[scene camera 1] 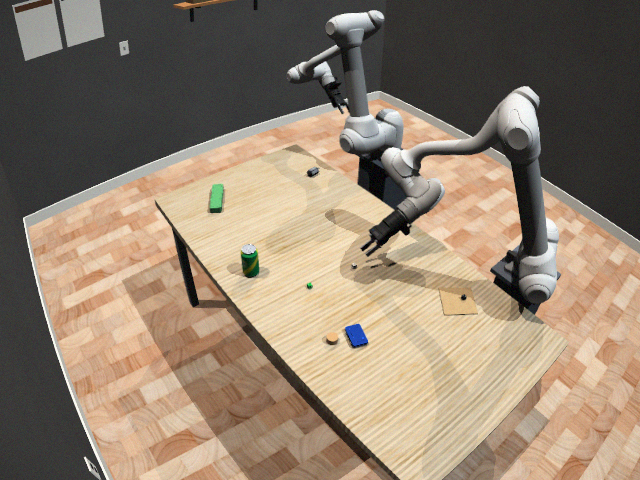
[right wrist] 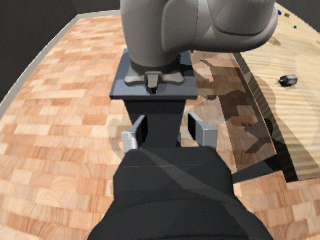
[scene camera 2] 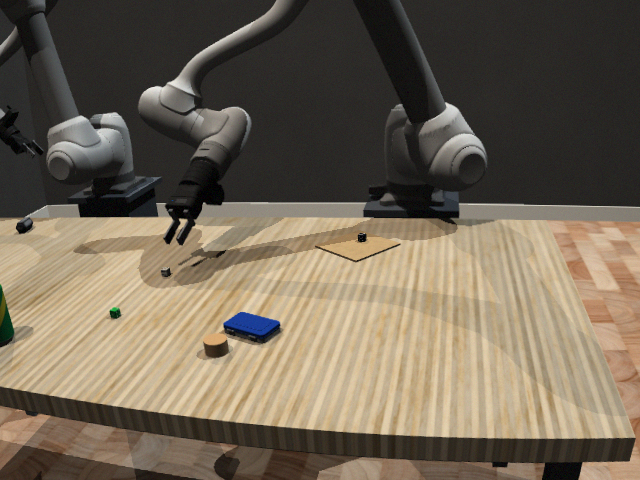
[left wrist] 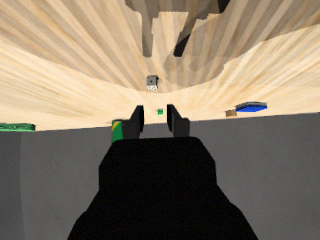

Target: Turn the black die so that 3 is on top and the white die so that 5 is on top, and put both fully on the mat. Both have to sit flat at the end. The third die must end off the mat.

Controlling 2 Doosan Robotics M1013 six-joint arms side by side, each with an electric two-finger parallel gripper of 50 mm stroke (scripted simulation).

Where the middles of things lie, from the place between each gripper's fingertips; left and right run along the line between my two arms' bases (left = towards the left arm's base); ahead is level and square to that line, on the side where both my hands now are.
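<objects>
The blue case [scene camera 2: 255, 328] is 60 mm below my left hand [scene camera 2: 172, 241], 240 mm ahead of it and 290 mm to the left of it. As for the tan mat [scene camera 2: 347, 246], it is 70 mm below my left hand, 200 mm behind it and 360 mm to the left of it.
My right hand, meanwhile, is 160 mm above the tan mat, 330 mm short of it and 1350 mm to the right of it. Going by its middle, the tan mat is nearer to my left hand than to my right hand.
</objects>
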